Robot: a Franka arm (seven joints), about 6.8 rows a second.
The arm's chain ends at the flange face. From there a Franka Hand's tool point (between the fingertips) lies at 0.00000 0.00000 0.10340 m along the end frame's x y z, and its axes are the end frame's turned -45 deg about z.
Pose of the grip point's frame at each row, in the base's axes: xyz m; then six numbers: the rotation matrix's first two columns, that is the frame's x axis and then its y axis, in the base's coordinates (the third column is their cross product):
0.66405 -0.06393 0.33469 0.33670 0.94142 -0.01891 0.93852 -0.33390 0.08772
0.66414 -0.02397 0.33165 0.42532 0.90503 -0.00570 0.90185 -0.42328 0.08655
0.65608 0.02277 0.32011 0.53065 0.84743 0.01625 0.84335 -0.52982 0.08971
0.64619 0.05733 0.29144 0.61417 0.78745 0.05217 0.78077 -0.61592 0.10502
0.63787 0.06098 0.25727 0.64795 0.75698 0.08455 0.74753 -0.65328 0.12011
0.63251 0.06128 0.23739 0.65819 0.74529 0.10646 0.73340 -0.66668 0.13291
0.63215 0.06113 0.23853 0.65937 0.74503 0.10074 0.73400 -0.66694 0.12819
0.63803 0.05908 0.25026 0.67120 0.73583 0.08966 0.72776 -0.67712 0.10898
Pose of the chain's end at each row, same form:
0.65616 -0.05904 0.43767 0.90172 0.42958 0.04866 0.42555 -0.90179 0.07540
0.65629 -0.01963 0.43466 0.93845 0.34065 0.05717 0.33696 -0.93926 0.06523
0.64733 0.02628 0.42308 0.97156 0.22458 0.07493 0.22111 -0.97386 0.05194
0.63432 0.05979 0.39413 0.98637 0.12129 0.11115 0.11780 -0.99233 0.03737
0.62276 0.06249 0.35955 0.98675 0.07333 0.14472 0.07041 -0.99720 0.02514
0.61493 0.06225 0.33928 0.98400 0.05559 0.16926 0.05318 -0.99841 0.01870
0.61533 0.06222 0.34055 0.98526 0.05522 0.16188 0.05277 -0.99841 0.01941
0.62346 0.05990 0.35263 0.98921 0.04151 0.14046 0.03999 -0.99911 0.01366

